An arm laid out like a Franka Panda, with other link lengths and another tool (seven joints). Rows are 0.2 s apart.
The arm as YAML. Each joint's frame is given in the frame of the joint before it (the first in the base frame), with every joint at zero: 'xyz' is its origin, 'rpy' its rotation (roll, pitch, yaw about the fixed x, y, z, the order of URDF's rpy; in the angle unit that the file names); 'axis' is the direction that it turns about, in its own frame. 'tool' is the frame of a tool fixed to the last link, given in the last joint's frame.
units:
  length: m
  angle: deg
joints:
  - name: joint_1
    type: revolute
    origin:
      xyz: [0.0, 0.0, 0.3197]
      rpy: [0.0, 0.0, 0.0]
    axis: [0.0, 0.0, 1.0]
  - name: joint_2
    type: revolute
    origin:
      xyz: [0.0, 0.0, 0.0]
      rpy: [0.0, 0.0, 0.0]
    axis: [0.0, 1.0, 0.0]
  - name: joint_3
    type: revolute
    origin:
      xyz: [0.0, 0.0, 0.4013]
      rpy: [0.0, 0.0, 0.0]
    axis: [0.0, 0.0, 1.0]
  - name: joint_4
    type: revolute
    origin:
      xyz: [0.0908, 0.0, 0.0]
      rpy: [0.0, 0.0, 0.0]
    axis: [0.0, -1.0, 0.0]
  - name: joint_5
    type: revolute
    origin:
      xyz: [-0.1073, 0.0, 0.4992]
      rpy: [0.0, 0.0, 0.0]
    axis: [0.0, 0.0, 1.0]
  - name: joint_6
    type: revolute
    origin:
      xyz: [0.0, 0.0, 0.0]
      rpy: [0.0, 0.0, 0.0]
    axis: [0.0, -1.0, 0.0]
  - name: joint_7
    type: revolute
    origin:
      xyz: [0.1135, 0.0, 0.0]
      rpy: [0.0, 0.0, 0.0]
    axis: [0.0, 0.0, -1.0]
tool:
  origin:
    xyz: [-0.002, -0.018, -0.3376]
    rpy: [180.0, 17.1, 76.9]
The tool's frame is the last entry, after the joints.
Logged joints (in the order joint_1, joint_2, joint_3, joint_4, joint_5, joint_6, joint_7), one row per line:
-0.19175, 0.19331, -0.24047, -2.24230, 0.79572, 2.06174, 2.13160
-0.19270, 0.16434, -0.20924, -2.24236, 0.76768, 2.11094, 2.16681
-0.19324, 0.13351, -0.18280, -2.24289, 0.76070, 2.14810, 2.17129
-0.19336, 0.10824, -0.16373, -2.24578, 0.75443, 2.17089, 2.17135
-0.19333, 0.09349, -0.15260, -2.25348, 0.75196, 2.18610, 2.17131
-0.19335, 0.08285, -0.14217, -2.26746, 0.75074, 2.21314, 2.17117
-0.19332, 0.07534, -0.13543, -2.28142, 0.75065, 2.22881, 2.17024
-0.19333, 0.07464, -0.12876, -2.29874, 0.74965, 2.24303, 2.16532
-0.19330, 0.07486, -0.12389, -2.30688, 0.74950, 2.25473, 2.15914
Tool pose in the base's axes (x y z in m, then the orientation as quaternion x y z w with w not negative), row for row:
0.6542, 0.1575, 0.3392, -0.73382, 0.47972, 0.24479, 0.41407
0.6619, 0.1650, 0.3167, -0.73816, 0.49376, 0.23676, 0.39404
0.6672, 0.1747, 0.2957, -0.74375, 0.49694, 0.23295, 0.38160
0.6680, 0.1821, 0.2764, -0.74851, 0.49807, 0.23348, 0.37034
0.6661, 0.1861, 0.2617, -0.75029, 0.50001, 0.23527, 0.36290
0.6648, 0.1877, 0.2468, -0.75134, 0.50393, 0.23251, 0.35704
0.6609, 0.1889, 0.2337, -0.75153, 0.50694, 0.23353, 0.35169
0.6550, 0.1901, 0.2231, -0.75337, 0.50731, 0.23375, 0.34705
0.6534, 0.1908, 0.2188, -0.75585, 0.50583, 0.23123, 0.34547
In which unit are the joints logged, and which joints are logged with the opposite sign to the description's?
The joints are logged in radians. Opposite sign: joint_1, joint_2.
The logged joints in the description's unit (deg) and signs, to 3 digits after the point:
10.986, -11.076, -13.778, -128.474, 45.591, 118.129, 122.132
11.041, -9.416, -11.989, -128.478, 43.985, 120.948, 124.149
11.072, -7.650, -10.474, -128.508, 43.585, 123.077, 124.406
11.079, -6.202, -9.381, -128.674, 43.226, 124.383, 124.409
11.077, -5.357, -8.743, -129.115, 43.084, 125.254, 124.407
11.078, -4.747, -8.146, -129.916, 43.014, 126.804, 124.399
11.076, -4.317, -7.760, -130.716, 43.009, 127.701, 124.346
11.077, -4.277, -7.377, -131.708, 42.952, 128.516, 124.064
11.075, -4.289, -7.098, -132.174, 42.943, 129.187, 123.710

